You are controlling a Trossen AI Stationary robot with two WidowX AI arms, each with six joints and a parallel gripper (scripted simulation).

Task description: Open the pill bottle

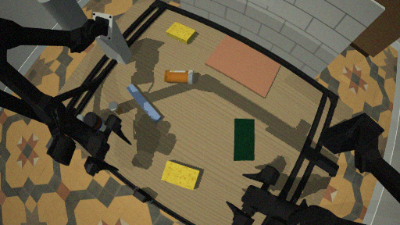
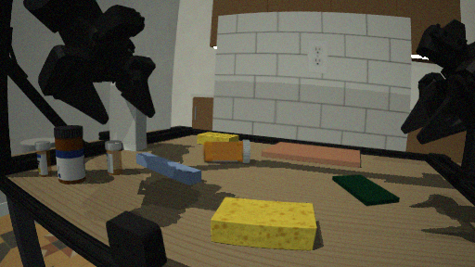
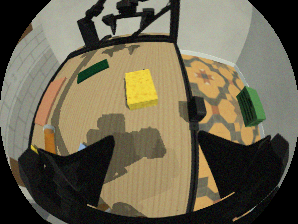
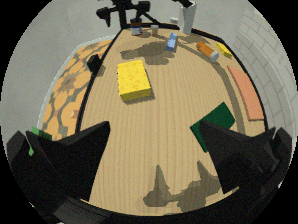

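Right now the orange pill bottle is 35 cm ahead of my left hand, 13 cm below it and 3 cm to the right of it. From my left hand the other things lie so: blue bar (20 cm ahead, 14 cm below, 5 cm to the left); then cap (36 cm ahead, 13 cm below, 8 cm to the right); then dark-capped bottle (17 cm to the left, 10 cm below, 5 cm ahead).
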